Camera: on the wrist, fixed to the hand. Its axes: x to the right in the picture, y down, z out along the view.
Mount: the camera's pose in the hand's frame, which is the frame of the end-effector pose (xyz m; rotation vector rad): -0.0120 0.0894 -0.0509 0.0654 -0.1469 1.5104
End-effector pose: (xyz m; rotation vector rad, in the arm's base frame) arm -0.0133 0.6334 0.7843 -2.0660 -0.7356 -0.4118
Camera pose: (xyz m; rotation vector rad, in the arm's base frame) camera 0.0337 0.5479 0.7497 -1.9991 0.7970 0.6090
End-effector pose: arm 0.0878 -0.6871 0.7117 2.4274 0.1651 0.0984
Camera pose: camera 0.0784 -0.7234 0.8082 2.0519 -1.7210 0.5592
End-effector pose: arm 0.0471 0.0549 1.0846 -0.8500 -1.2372 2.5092
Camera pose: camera 0.0917 0.0274 0.9953 1.0469 0.2132 -1.7341
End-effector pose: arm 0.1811 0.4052 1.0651 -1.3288 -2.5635 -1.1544
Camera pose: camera 0.2379 0.3972 1.1513 -2.4803 -0.8759 -0.5669
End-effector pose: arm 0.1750 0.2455 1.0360 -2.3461 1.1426 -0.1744
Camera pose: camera 0.0882 0.1890 1.0357 -0.8977 2.3511 0.4718
